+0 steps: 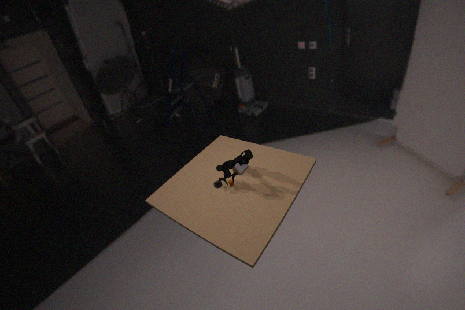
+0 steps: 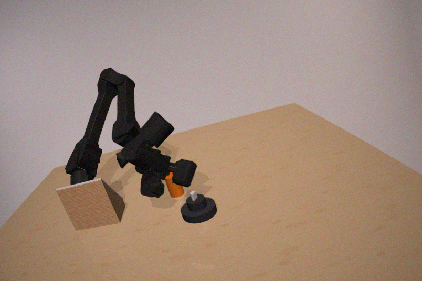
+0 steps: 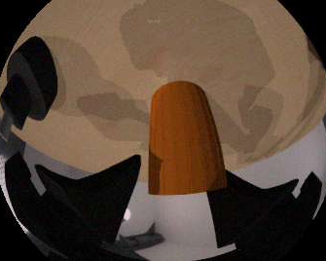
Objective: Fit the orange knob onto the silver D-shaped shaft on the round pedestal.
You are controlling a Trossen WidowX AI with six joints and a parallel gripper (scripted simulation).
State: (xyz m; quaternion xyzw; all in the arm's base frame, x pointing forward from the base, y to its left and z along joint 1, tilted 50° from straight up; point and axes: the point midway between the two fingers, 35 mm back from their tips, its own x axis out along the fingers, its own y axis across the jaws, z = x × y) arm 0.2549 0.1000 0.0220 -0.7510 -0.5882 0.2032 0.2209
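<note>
My gripper tip is now 2 cm past the orange knob, 2 cm to the left of it and 1 cm below it. The rest, counted from my gripper tip: black round pedestal: 5 cm ahead, 14 cm to the right.
</note>
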